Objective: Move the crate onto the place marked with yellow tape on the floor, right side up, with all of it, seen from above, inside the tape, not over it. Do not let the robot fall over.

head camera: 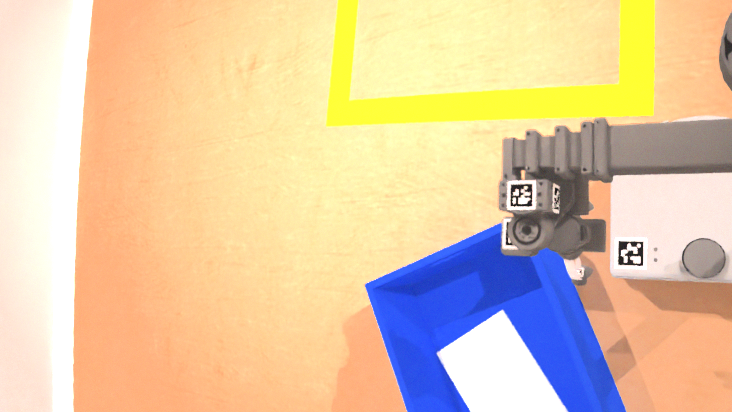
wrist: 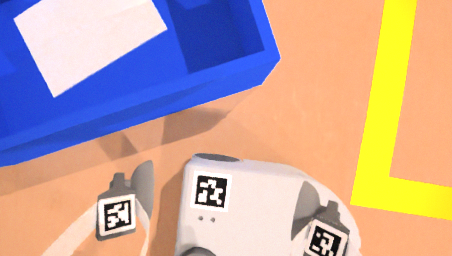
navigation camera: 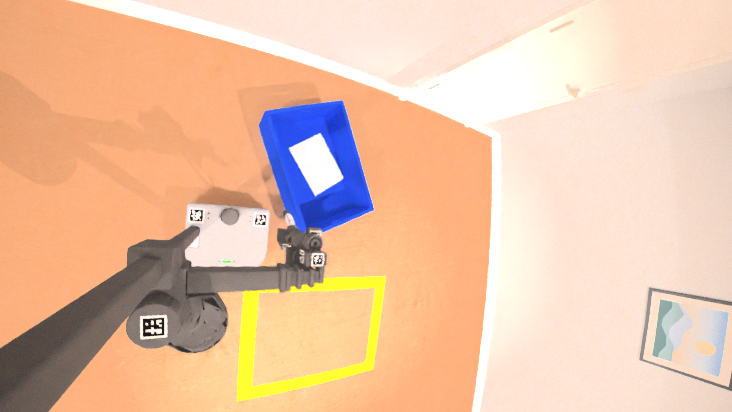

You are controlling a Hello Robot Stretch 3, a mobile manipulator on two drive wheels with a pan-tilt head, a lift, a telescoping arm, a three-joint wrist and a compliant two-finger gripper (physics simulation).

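Pixels of known places: gripper, fingertip midpoint: (wrist: 224, 190); robot's base at its link origin: (head camera: 700, 256) (wrist: 209, 228) (navigation camera: 229, 215).
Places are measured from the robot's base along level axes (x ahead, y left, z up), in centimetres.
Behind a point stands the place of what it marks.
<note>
The blue crate (head camera: 553, 327) {x 17.4, y -30.7, z 1.9 cm} (navigation camera: 353, 174) {x 27.9, y -59.4, z 14.1 cm} (wrist: 210, 82) {x 1.5, y -29.3, z 21.0 cm} is right side up with its open top showing and a white rectangle on its inner bottom. It lies outside the yellow tape outline (head camera: 481, 104) {x -37.1, y -50.3, z 0.1 cm} (navigation camera: 248, 348) {x -70.0, y -12.0, z 0.1 cm} (wrist: 377, 130) {x -34.9, y -26.7, z 0.1 cm}, turned at an angle to it. In the head view the crate's far part is cut off by the lower edge. My gripper (head camera: 583, 239) {x -2.2, y -19.1, z 36.4 cm} (wrist: 224, 190) {x -2.2, y -19.1, z 36.4 cm} is open, its two fingertips wide apart with nothing between them. Seen from above, it is beside the crate's near corner, where the wrist hides part of the rim.
My base (head camera: 665, 214) {x -7.7, y -6.7, z 16.0 cm} (navigation camera: 225, 245) {x -12.0, y 0.9, z 16.0 cm} is close beside the gripper and the crate's corner. The arm (head camera: 671, 145) {x -10.3, y -4.7, z 72.3 cm} (navigation camera: 235, 279) {x -9.9, y -1.2, z 72.3 cm} passes between crate and tape in the head view and overlaps the tape's edge in the navigation view. A white baseboard (head camera: 69, 204) {x -12.2, y -241.8, z 3.9 cm} (navigation camera: 489, 255) {x -26.8, y -242.3, z 0.3 cm} runs along the wall.
</note>
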